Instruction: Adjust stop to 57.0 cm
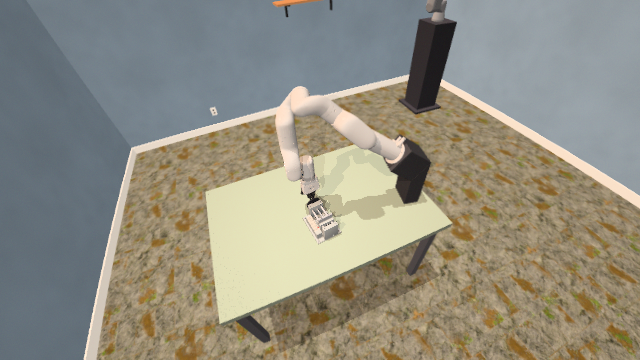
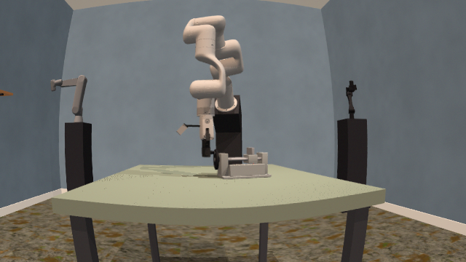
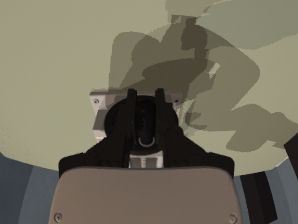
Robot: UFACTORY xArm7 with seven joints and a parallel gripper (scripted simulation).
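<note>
My gripper is now 20 mm to the right of the black handwheel and 10 mm above it. The rest, counted from my hand: grey stop block: 190 mm to the left, 20 mm below, 10 mm behind.
</note>
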